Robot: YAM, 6 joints.
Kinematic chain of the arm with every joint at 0, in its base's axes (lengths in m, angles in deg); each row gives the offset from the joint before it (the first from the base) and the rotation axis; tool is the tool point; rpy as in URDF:
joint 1: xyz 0 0 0.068 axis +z
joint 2: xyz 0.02 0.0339 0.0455 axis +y
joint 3: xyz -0.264 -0.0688 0 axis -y
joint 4: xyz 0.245 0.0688 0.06 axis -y
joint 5: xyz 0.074 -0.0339 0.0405 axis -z
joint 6: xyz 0.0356 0 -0.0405 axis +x
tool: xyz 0 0 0 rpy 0 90 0
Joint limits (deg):
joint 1: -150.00..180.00
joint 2: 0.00..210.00
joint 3: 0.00..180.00
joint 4: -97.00..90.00
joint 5: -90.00..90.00
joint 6: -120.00..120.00
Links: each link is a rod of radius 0.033 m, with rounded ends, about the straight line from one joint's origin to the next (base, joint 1, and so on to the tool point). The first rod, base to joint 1, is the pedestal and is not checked.
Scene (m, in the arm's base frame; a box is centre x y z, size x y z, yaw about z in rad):
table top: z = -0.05
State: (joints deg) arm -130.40 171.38 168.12 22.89 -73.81 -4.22
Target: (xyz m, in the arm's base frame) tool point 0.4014 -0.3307 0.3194
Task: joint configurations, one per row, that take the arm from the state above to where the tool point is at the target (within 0.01 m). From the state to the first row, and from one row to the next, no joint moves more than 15 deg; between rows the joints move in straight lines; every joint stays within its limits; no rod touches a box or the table.
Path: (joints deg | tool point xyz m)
1: -115.90 171.49 170.10 32.38 -75.89 -4.22 | -0.2303 -0.5533 0.2492
2: -101.40 171.61 172.08 41.86 -77.98 -4.22 | -0.0817 -0.5812 0.2689
3: -86.90 171.72 174.06 51.35 -80.06 -4.22 | 0.0659 -0.5683 0.2861
4: -72.40 171.84 176.04 60.83 -82.14 -4.22 | 0.2013 -0.5179 0.3003
5: -57.90 171.95 178.02 70.32 -84.23 -4.22 | 0.3153 -0.4360 0.3114
6: -43.40 172.07 180.00 79.80 -86.31 -4.22 | 0.4014 -0.3307 0.3194

